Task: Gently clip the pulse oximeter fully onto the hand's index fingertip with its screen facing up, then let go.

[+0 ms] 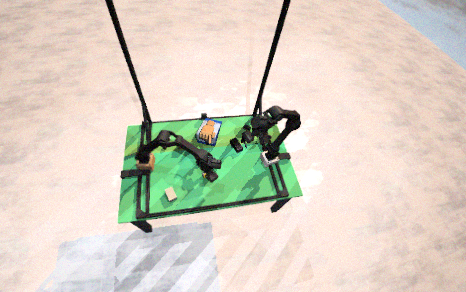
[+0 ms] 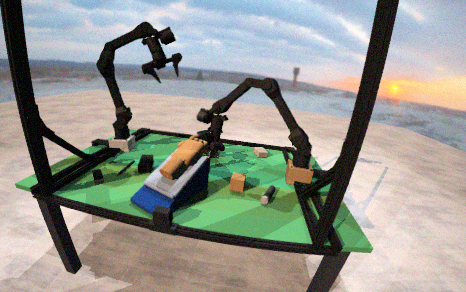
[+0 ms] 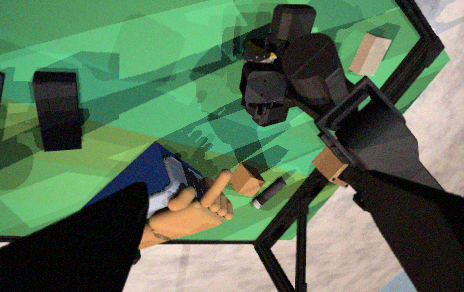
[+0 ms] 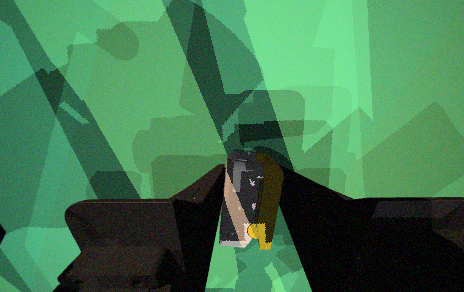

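Seen in the pictures: left gripper, fingertip midpoint: (image 1: 245, 139) (image 2: 169, 79) (image 3: 255, 187); right gripper, fingertip midpoint: (image 1: 208, 173) (image 2: 209, 156) (image 3: 250, 50) (image 4: 247, 169); left arm's base at its link origin: (image 1: 270, 156) (image 2: 122, 137); right arm's base at its link origin: (image 1: 144, 159) (image 2: 300, 164) (image 3: 351, 171).
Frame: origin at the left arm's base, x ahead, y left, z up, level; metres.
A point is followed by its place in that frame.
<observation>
The pulse oximeter (image 4: 245, 200) {x 0.467, y -0.047, z -0.027 m} (image 3: 260, 50) {x 0.457, y -0.034, z -0.027 m}, with a pale, shadowed half and a yellow half side by side, is low over the green table; any gap beneath is unclear. My right gripper (image 4: 247, 169) {x 0.460, y -0.044, z -0.058 m} (image 2: 215, 150) {x 0.460, y -0.044, z -0.058 m} is shut on it, one finger against each half. Its screen is not readable. The orange hand (image 1: 208, 131) {x 0.377, y -0.284, z 0.096 m} (image 2: 185, 155) {x 0.370, y -0.348, z 0.076 m} (image 3: 185, 220) {x 0.362, y -0.290, z 0.092 m} rests on a sloped blue and grey stand (image 2: 150, 202) {x 0.277, y -0.469, z -0.033 m} (image 3: 125, 175) {x 0.293, y -0.312, z -0.040 m}, its index finger extended, bare. My left gripper (image 2: 168, 79) {x 0.249, y -0.018, z 0.300 m} (image 3: 255, 187) {x 0.249, y -0.018, z 0.300 m} is open and empty, high above the table.
An orange block (image 2: 237, 182) {x 0.558, y -0.348, z -0.021 m} and a dark cylinder (image 2: 268, 195) {x 0.662, y -0.407, z -0.035 m} (image 3: 270, 192) {x 0.665, y -0.374, z -0.038 m} lie beside the stand. A black block (image 1: 236, 144) {x 0.187, y -0.188, z -0.025 m} (image 2: 145, 163) {x 0.192, y -0.227, z -0.025 m} (image 3: 58, 110) {x 0.181, y -0.179, z -0.024 m} stands on its other side. A beige block (image 1: 171, 194) {x 0.733, y 0.025, z -0.028 m} (image 2: 260, 152) {x 0.725, y -0.024, z -0.030 m} (image 3: 370, 54) {x 0.717, y 0.019, z -0.029 m} lies farther off. Black frame posts rise at the table's edge.
</observation>
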